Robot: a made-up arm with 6 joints. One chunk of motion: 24 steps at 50 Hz.
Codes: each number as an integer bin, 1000 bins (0 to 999) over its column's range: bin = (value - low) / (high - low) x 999, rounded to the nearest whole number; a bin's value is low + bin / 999 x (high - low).
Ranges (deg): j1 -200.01..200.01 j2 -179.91..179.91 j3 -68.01..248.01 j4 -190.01..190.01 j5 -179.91..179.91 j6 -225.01..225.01
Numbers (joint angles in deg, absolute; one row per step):
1: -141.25 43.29 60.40 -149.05 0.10 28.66
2: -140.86 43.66 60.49 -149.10 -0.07 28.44
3: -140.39 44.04 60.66 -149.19 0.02 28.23
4: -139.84 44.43 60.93 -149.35 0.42 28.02
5: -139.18 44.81 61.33 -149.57 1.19 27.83
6: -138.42 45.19 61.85 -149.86 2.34 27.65
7: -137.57 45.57 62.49 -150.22 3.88 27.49
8: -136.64 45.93 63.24 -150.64 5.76 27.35
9: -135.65 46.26 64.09 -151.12 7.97 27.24
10: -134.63 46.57 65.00 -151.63 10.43 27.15
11: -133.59 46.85 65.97 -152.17 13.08 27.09
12: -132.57 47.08 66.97 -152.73 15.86 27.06
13: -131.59 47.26 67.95 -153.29 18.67 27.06
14: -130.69 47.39 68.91 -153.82 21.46 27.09
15: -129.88 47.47 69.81 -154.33 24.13 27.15
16: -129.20 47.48 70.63 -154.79 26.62 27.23
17: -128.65 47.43 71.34 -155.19 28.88 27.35
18: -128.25 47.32 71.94 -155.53 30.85 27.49
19: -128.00 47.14 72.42 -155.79 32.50 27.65
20: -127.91 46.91 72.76 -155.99 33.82 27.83
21: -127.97 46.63 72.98 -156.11 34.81 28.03
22: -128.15 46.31 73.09 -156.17 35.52 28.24
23: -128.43 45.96 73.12 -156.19 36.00 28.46
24: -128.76 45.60 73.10 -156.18 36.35 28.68
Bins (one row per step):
1: 147 620 406 108 500 563
2: 148 621 406 108 499 563
3: 149 622 407 107 500 562
4: 150 623 408 107 501 562
5: 152 624 409 106 503 561
6: 154 625 411 106 506 561
7: 156 626 413 105 510 561
8: 158 627 415 103 515 560
9: 161 628 418 102 522 560
10: 163 629 420 101 528 560
11: 166 630 424 99 536 560
12: 168 630 427 98 544 560
13: 171 631 430 97 551 560
14: 173 631 433 95 559 560
15: 175 631 436 94 566 560
16: 177 631 438 93 573 560
17: 178 631 441 92 580 560
18: 179 631 442 91 585 561
19: 180 630 444 90 590 561
20: 180 630 445 89 593 561
21: 180 629 446 89 596 562
22: 179 628 446 89 598 562
23: 179 627 446 89 599 563
24: 178 626 446 89 600 563

